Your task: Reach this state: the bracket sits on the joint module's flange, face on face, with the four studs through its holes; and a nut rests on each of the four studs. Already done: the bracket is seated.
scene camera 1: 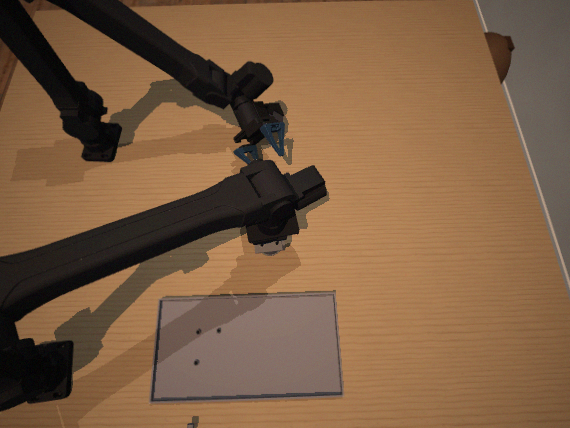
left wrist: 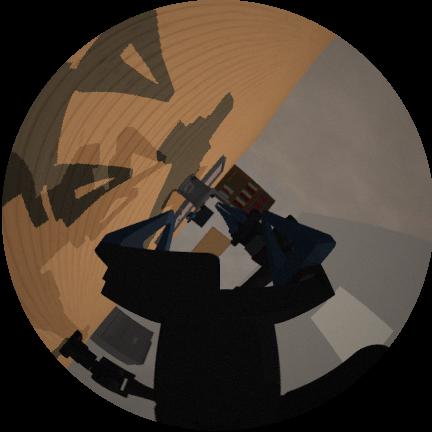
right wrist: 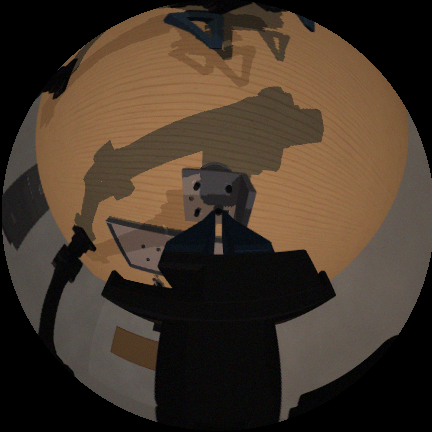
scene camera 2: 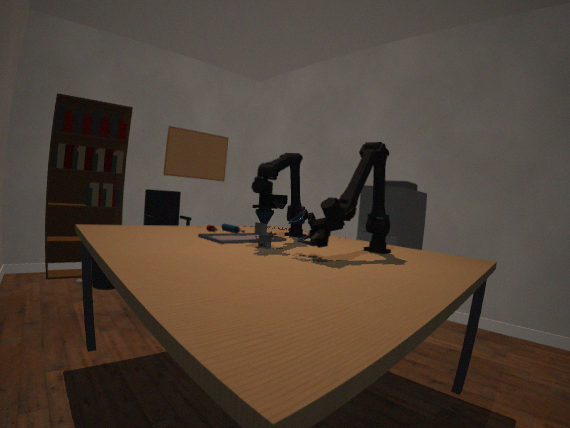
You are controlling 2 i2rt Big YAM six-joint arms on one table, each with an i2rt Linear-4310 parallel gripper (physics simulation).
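Places are measured from the left arm's base along level axes (x right, y ahead, z up), in metres.
Pixels of known places: left gripper, fingertip midpoint: (left wrist: 217,214) (scene camera 2: 293,231); right gripper, fingertip midpoint: (scene camera 1: 272,235) (left wrist: 215,203) (right wrist: 218,214) (scene camera 2: 263,227); left arm's base at its link origin: (scene camera 1: 103,143) (scene camera 2: 377,251); right arm's base at its link origin: (scene camera 1: 53,370) (right wrist: 84,237) (scene camera 2: 295,236).
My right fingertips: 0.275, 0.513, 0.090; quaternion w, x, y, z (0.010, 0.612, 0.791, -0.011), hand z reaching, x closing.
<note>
For each thing: its top centre in the pictures, then the offset to it from my right fingertips, as dx, dy, dz. "pt": a spot on its surface instead.
- joint module at its top centre: (left wrist: 208,202) (scene camera 2: 265,231) -0.003, -0.009, -0.016
- small dark nut at its top centre: (right wrist: 218,211) -0.007, -0.002, +0.004
- grey tray at its top centre: (scene camera 1: 246,345) (right wrist: 181,263) (left wrist: 193,202) (scene camera 2: 243,236) +0.239, -0.045, -0.074
- module with three loose nuts, top centre: (scene camera 1: 198,332) +0.218, -0.160, -0.081
- red thing at its top centre: (scene camera 2: 212,225) +0.540, -0.010, -0.056
- blue thing at a spot on its surface: (scene camera 2: 230,228) pt +0.516, -0.122, -0.068
The grey bracket (right wrist: 217,193) sits on the joint module (scene camera 2: 264,239) in the middle of the table; in scene camera 1 only an edge of the bracket (scene camera 1: 272,247) shows under my right wrist. My right gripper (right wrist: 218,214) points straight down over the bracket and is shut on a small dark nut (right wrist: 217,210) at the bracket's near right hole. Three other dark hole spots show on the bracket face. My left gripper (scene camera 1: 262,140) is open and empty, low over the table just beyond the module. It also shows in the left wrist view (left wrist: 217,217).
A grey tray (scene camera 1: 246,345) lies in front of the module with three loose nuts (scene camera 1: 198,330) on its left half. A red thing (scene camera 2: 211,228) and a blue thing (scene camera 2: 230,228) lie behind the tray. Both arm bases stand at the picture's left.
</note>
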